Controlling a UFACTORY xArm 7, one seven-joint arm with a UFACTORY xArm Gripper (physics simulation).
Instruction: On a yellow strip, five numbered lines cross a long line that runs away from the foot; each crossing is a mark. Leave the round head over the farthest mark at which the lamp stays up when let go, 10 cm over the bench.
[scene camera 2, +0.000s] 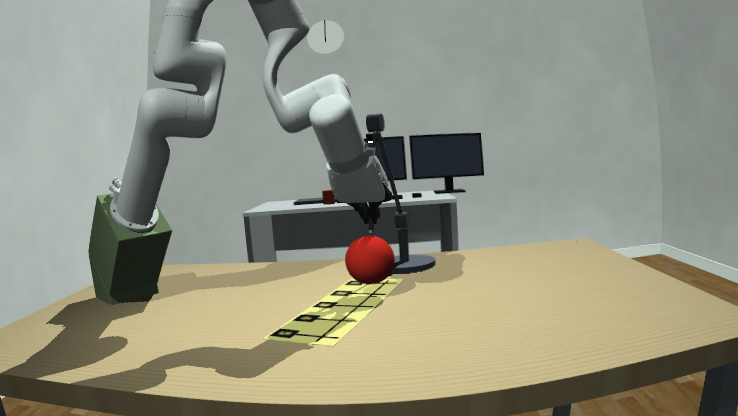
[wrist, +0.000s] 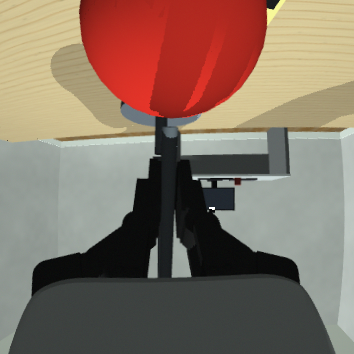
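Where they show: gripper, fingertip midpoint: (scene camera 2: 372, 218) (wrist: 167, 175); arm's base, origin of the base link: (scene camera 2: 133, 212).
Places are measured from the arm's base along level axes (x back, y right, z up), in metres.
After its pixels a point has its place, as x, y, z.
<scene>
The lamp's round red head (scene camera 2: 369, 259) {-0.525, -0.018, -0.123} (wrist: 172, 55) {-0.517, -0.037, -0.094} hangs in front of the foot, beyond or over the far end of the strip in scene camera 2; its exact height and mark cannot be told. My gripper (scene camera 2: 370, 216) {-0.528, -0.100, -0.054} (wrist: 167, 175) {-0.528, -0.100, -0.054} is shut on the lamp's thin arm, just above the head. The lamp's dark foot (scene camera 2: 421, 263) {-0.626, -0.303, -0.199} (wrist: 134, 116) {-0.640, -0.356, -0.199} stands on the bench, partly behind the head. The yellow strip (scene camera 2: 347, 329) {-0.494, 0.141, -0.212} (wrist: 276, 13) {-0.433, -0.130, -0.212} lies on the bench, with its numbered cross lines and long line; the numbers are too small to read. The head hides part of its far end.
The lamp's post (scene camera 2: 403, 245) {-0.582, -0.336, -0.157} and slanted upper rod (scene camera 2: 388, 167) {-0.562, -0.241, 0.044}, with a dark block (scene camera 2: 375, 122) {-0.546, -0.150, 0.146} on top, stand close beside the gripper. The green arm base (scene camera 2: 139, 263) {0.003, -0.001, -0.117} is at the left of the bench (scene camera 2: 516, 310) {-0.795, 0.103, -0.213}. Behind are a desk (scene camera 2: 260, 235) and monitors (scene camera 2: 447, 156).
</scene>
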